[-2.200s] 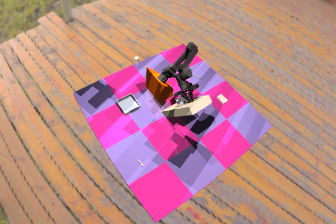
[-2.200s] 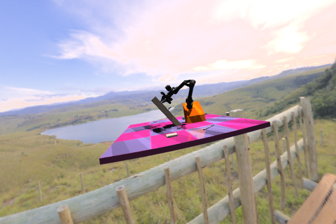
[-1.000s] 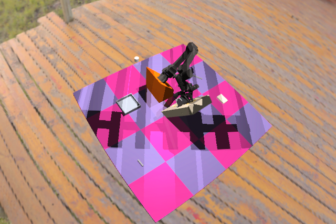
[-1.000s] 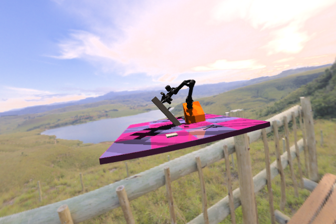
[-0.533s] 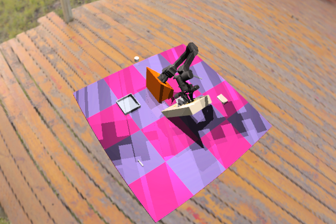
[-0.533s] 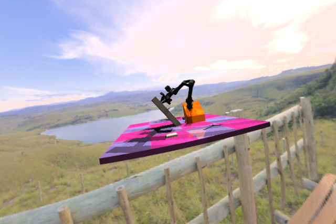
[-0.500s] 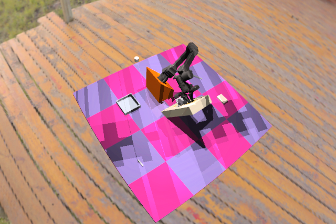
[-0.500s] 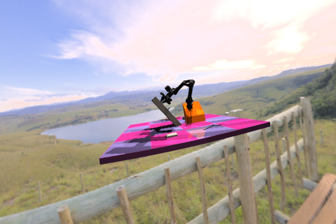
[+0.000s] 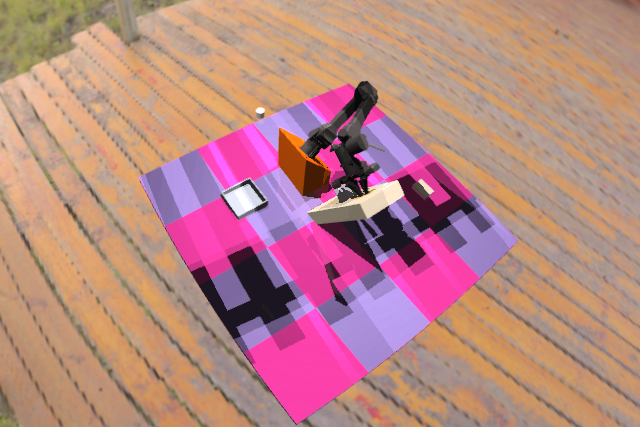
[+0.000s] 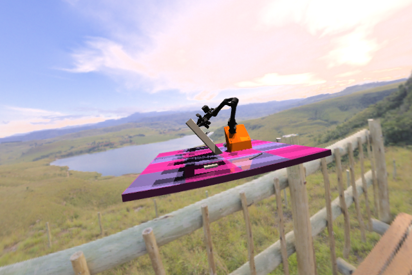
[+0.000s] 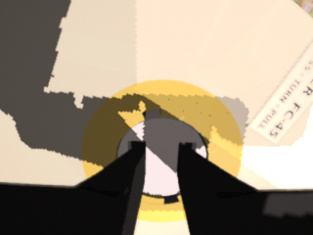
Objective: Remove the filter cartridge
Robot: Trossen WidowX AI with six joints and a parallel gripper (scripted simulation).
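My gripper tip is now 1 cm short of the round filter cartridge and 1 cm above it. Round my gripper tip: white block 2 cm ahead, 45 cm to the left, 28 cm below; grey square tray 43 cm behind, 26 cm to the right, 27 cm below; short stick 4 cm ahead, 48 cm to the right, 28 cm below.
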